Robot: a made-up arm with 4 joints. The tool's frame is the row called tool. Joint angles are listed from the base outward.
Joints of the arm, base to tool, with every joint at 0 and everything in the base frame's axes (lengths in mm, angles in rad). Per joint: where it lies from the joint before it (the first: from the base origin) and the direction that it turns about. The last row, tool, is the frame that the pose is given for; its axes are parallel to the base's.
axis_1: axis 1 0 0 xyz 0 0 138
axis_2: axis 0 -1 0 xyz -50 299 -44
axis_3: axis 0 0 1 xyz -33 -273 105
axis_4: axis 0 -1 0 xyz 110 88 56
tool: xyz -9 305 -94
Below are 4 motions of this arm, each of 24 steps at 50 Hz.
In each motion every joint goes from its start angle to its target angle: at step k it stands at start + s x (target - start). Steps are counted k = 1, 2, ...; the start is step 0. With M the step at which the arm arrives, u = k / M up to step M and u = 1 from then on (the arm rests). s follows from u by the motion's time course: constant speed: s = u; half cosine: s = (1 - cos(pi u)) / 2; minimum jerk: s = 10 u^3 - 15 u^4 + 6 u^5.
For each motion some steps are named. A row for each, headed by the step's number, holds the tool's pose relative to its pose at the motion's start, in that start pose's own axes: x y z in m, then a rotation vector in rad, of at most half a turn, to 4 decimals.
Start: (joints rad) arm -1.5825 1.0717 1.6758 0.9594
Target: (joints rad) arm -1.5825 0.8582 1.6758 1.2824
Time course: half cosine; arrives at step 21
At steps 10, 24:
10: 0.0487 -0.0130 0.0256 0.0503 -0.1597 -0.0845
24: 0.1029 -0.0365 0.0576 0.0928 -0.3442 -0.1921

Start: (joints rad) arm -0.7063 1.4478 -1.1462 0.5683
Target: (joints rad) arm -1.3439 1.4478 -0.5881 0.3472
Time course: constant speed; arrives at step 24
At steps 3, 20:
3: -0.0501 0.0141 0.0295 0.0747 0.0188 0.1288
20: -0.3291 -0.0828 0.1787 0.4186 0.1157 0.9011

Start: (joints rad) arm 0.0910 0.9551 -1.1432 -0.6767
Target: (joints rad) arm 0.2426 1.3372 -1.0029 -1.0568
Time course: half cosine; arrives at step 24
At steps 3, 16, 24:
3: -0.0054 -0.0011 0.0039 0.0109 0.0114 0.0097
16: -0.1041 -0.0395 0.0691 0.1878 0.1971 0.2052
24: -0.1368 -0.0596 0.0870 0.2369 0.2491 0.2783

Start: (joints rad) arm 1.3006 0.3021 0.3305 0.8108
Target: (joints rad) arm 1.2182 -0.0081 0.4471 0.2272
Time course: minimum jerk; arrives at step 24
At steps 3, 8, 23, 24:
3: -0.0016 0.0003 0.0000 0.0019 0.0145 0.0013
8: -0.0207 0.0033 0.0021 0.0244 0.1894 0.0171
23: -0.0795 0.0074 0.0380 0.1026 0.9002 0.0928
24: -0.0795 0.0074 0.0380 0.1027 0.9008 0.0929

